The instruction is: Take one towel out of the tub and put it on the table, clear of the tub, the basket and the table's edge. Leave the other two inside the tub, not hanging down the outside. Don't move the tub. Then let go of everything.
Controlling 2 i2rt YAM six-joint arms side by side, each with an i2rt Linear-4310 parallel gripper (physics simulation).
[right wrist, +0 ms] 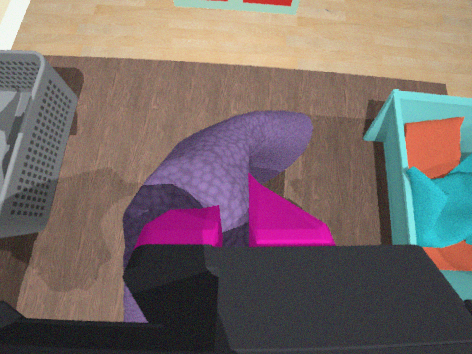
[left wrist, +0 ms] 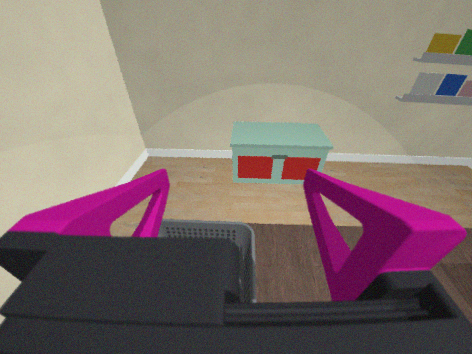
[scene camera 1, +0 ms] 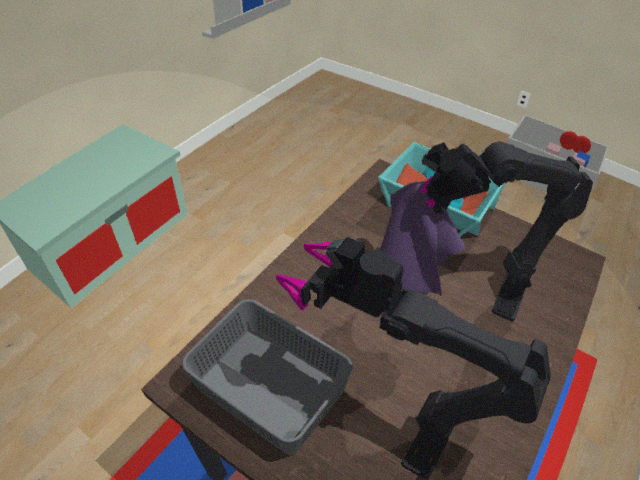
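Observation:
A purple towel (scene camera 1: 413, 248) (right wrist: 215, 170) hangs from my right gripper (scene camera 1: 428, 194) (right wrist: 235, 176), which is shut on it, over the table (scene camera 1: 563, 273) (right wrist: 125, 90) between tub and basket. Whether its lower end touches the table is unclear. The turquoise tub (scene camera 1: 469, 226) (right wrist: 398, 175) stands near the table's far end, partly hidden by the right arm in scene camera 1. An orange towel (scene camera 1: 412, 175) (right wrist: 432, 145) and a teal towel (right wrist: 445, 200) lie inside it. My left gripper (scene camera 1: 292, 262) (left wrist: 236, 176) is open and empty, raised above the table near the basket.
The grey basket (scene camera 1: 242, 419) (left wrist: 200, 231) (right wrist: 47, 145) stands at the table's near left corner, with no towel inside. The left forearm (scene camera 1: 454, 330) extends across the table, close to the hanging towel in the picture. A green cabinet (scene camera 1: 87, 191) (left wrist: 280, 135) stands on the floor beyond the table.

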